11 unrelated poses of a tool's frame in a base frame.
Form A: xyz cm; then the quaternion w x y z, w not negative.
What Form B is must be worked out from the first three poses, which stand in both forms.
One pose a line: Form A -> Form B
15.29 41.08 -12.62 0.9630 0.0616 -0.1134 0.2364 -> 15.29 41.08 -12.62 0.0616 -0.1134 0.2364 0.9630
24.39 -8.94 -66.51 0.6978 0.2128 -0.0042 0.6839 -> 24.39 -8.94 -66.51 0.2128 -0.0042 0.6839 0.6978
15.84 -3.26 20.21 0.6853 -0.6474 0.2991 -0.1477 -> 15.84 -3.26 20.21 -0.6474 0.2991 -0.1477 0.6853
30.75 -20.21 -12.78 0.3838 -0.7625 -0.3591 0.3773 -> 30.75 -20.21 -12.78 -0.7625 -0.3591 0.3773 0.3838
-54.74 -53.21 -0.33 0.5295 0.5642 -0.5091 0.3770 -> -54.74 -53.21 -0.33 0.5642 -0.5091 0.3770 0.5295
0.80 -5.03 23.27 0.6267 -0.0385 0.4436 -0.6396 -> 0.80 -5.03 23.27 -0.0385 0.4436 -0.6396 0.6267
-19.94 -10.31 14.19 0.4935 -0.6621 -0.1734 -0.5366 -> -19.94 -10.31 14.19 -0.6621 -0.1734 -0.5366 0.4935
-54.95 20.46 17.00 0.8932 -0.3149 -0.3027 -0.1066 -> -54.95 20.46 17.00 -0.3149 -0.3027 -0.1066 0.8932
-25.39 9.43 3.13 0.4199 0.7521 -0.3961 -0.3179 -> -25.39 9.43 3.13 0.7521 -0.3961 -0.3179 0.4199
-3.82 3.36 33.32 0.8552 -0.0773 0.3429 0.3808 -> -3.82 3.36 33.32 -0.0773 0.3429 0.3808 0.8552
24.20 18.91 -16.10 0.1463 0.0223 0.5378 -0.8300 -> 24.20 18.91 -16.10 0.0223 0.5378 -0.8300 0.1463
